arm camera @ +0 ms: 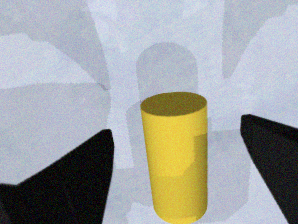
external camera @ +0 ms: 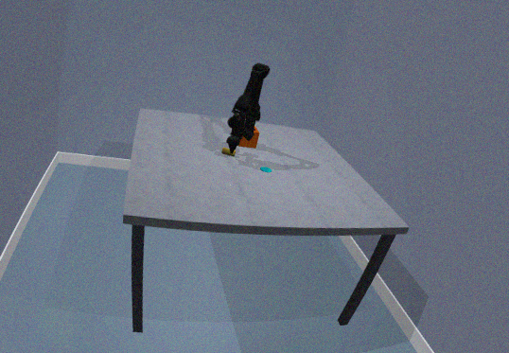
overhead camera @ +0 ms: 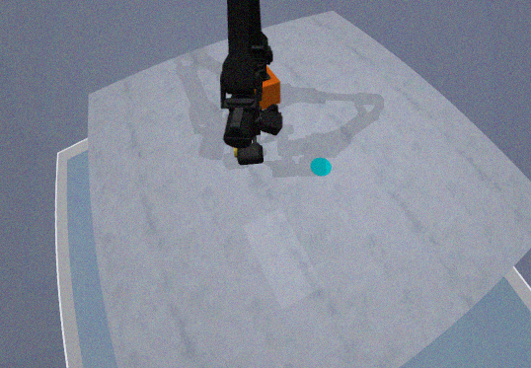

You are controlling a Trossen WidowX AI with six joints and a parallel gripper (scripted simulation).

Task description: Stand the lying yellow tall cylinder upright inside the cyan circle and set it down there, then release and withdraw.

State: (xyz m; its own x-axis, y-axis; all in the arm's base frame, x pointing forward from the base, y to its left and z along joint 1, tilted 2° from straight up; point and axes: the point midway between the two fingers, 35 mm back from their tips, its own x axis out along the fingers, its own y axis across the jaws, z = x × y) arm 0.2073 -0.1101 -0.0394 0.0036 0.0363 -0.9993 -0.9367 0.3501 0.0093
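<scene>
Now: gripper tip 160 mm to the right of the cyan circle, 130 mm short of it and 20 mm above it. Also, from my gripper tip: yellow tall cylinder: 20 mm to the right, 10 mm below, 10 mm behind.
</scene>
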